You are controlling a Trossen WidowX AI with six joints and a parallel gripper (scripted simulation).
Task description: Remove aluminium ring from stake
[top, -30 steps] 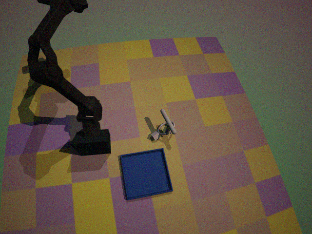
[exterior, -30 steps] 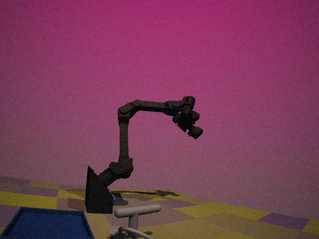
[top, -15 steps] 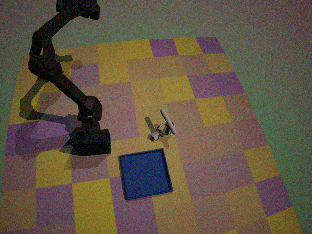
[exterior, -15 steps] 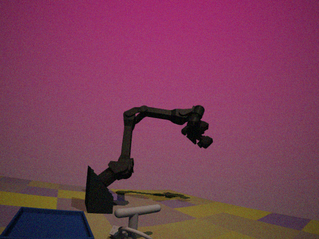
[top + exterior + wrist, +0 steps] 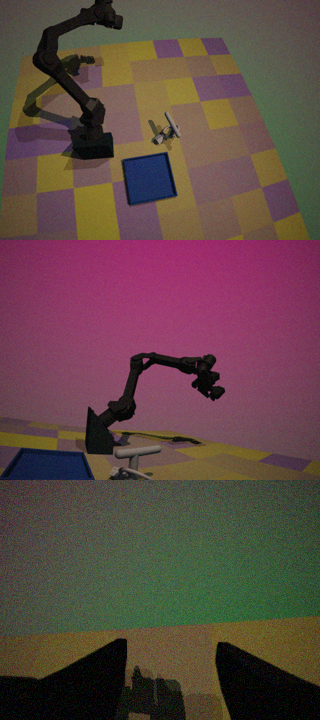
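Now: gripper tip 20 cm short of the aluminium ring, 54 cm to the left of it and 22 cm above it. The rest, counted from my gripper tip: blue tray 7 cm ahead, 71 cm to the right, 24 cm below.
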